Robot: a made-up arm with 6 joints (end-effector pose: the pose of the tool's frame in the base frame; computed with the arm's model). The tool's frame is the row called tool.
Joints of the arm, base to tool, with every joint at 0 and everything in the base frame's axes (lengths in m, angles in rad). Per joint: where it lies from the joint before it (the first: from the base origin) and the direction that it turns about. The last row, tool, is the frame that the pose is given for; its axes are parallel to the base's.
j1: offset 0.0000 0.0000 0.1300 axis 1 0 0
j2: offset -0.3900 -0.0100 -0.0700 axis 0 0 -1
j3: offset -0.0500 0.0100 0.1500 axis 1 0 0
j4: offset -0.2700 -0.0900 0.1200 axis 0 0 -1
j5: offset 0.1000 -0.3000 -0.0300 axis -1 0 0
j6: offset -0.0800 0.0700 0.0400 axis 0 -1 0
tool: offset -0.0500 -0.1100 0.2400
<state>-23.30 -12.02 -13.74 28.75 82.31 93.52</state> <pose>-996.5 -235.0 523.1 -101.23 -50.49 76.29</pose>
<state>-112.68 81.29 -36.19 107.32 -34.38 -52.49</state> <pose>-454.6 21.2 -748.9 -13.03 -151.71 -42.63</pose>
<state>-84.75 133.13 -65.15 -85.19 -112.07 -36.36</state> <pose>-565.3 58.9 279.1 58.65 -21.14 -39.34</pose>
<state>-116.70 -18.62 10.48 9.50 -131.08 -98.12</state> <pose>-357.4 223.9 526.3 24.76 102.44 15.85</pose>
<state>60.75 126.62 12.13 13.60 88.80 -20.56</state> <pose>-340.2 -22.9 472.4 5.50 149.94 -53.40</pose>
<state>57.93 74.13 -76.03 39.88 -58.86 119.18</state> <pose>-581.9 98.7 711.1 -74.52 -73.81 -52.81</pose>
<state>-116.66 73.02 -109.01 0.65 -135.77 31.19</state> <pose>-444.5 323.0 -554.4 -87.01 -101.22 -3.19</pose>
